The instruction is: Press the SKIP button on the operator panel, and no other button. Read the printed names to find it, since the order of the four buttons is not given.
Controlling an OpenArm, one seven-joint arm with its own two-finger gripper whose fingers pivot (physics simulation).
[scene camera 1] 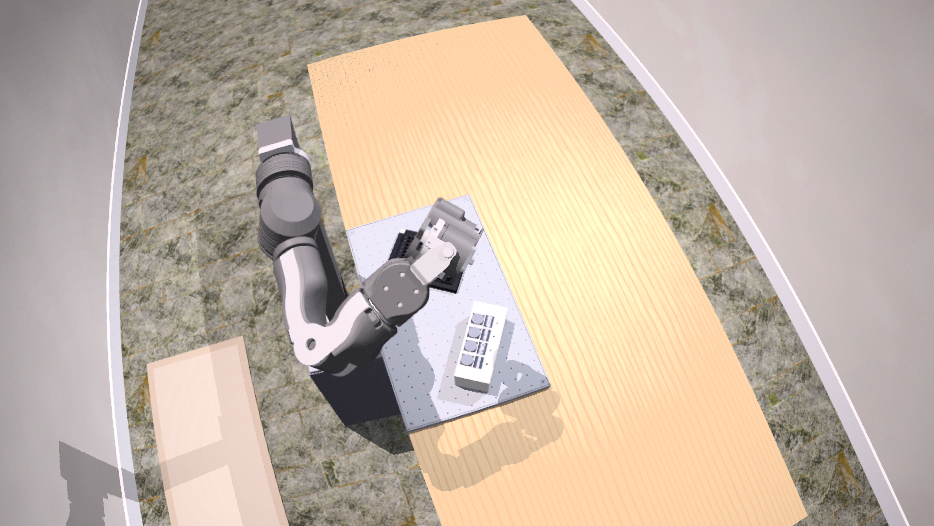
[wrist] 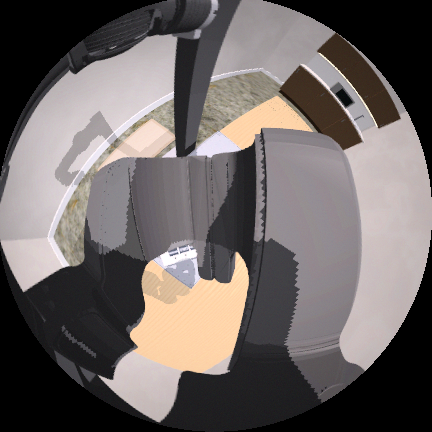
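The white operator panel stands on the perforated plate near its front right corner in the scene view. Four round grey-blue buttons run along it in a row, with dark labels beside them. The printed names are too small to read, so I cannot tell which button is SKIP. In the wrist view the gripper's fingers hide part of the panel. My gripper is shut and empty. In the scene view it hangs above the plate, up from the panel and apart from it.
A black rack lies on the perforated plate, largely hidden under the gripper. The plate rests on the long wooden table. A dark block stands beside the plate, below the arm. A pale wooden surface stands at the lower left.
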